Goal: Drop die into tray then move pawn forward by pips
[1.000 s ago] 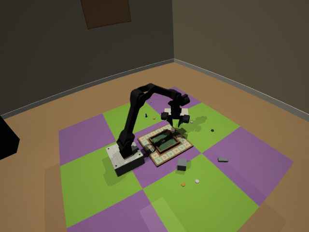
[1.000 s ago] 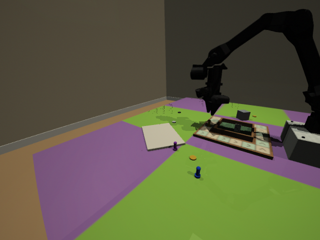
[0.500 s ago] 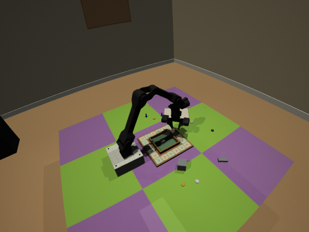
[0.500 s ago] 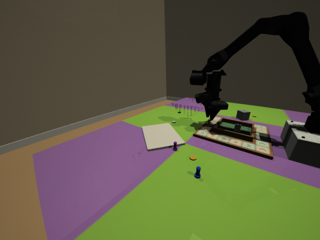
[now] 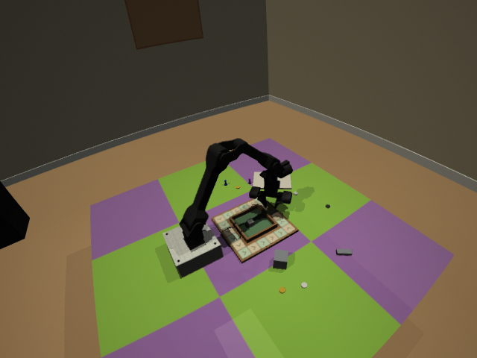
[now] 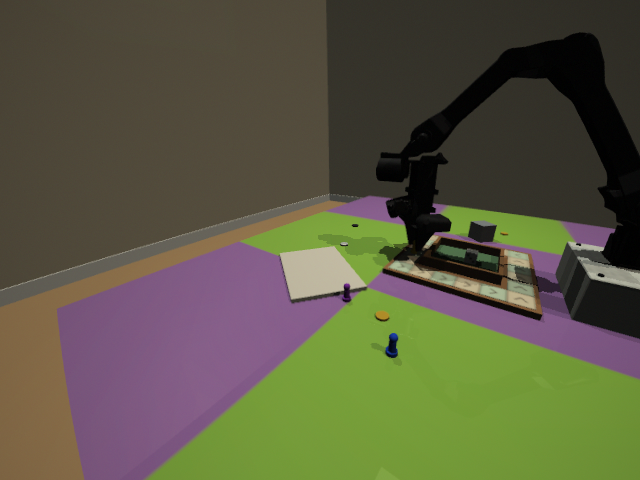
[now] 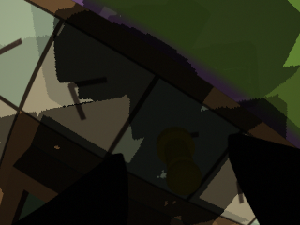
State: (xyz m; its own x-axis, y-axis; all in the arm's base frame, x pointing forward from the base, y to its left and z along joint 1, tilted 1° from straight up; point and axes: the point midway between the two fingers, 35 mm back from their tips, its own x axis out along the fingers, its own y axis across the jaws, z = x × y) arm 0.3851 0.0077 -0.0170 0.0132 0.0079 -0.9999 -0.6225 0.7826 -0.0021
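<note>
The yellow pawn is right at my gripper tip. Also, from my gripper tip: purple pawn: 5 cm ahead, 25 cm to the left, 1 cm below; then grey cube: 14 cm behind, 24 cm to the right; then die: 13 cm behind, 2 cm to the right.
</note>
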